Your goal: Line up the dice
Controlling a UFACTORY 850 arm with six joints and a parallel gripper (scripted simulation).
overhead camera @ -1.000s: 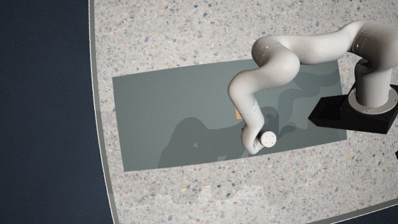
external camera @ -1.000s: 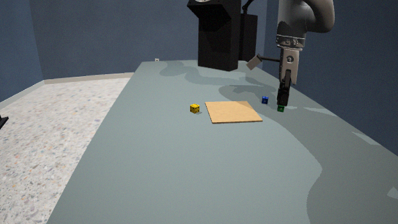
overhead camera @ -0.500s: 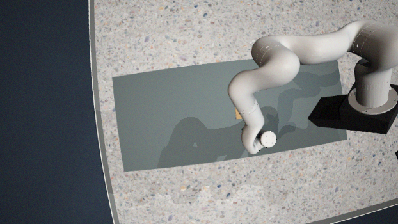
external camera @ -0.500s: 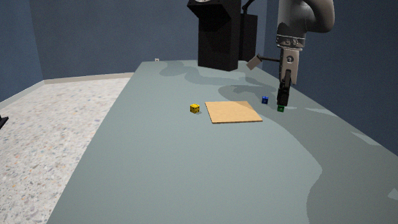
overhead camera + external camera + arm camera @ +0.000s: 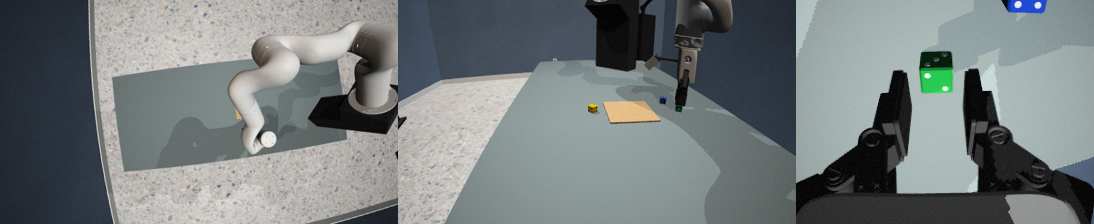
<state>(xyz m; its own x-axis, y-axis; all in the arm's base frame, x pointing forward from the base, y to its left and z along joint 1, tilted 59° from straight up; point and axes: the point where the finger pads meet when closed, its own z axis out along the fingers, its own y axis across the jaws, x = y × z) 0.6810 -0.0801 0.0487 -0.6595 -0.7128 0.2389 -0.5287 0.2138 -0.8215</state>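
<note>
The green die lies 40 mm below my hand. Round my hand: blue die (70 mm behind, 40 mm below); tan mat (140 mm to the right, 70 mm behind, 40 mm below); yellow die (240 mm to the right, 120 mm behind, 40 mm below).
</note>
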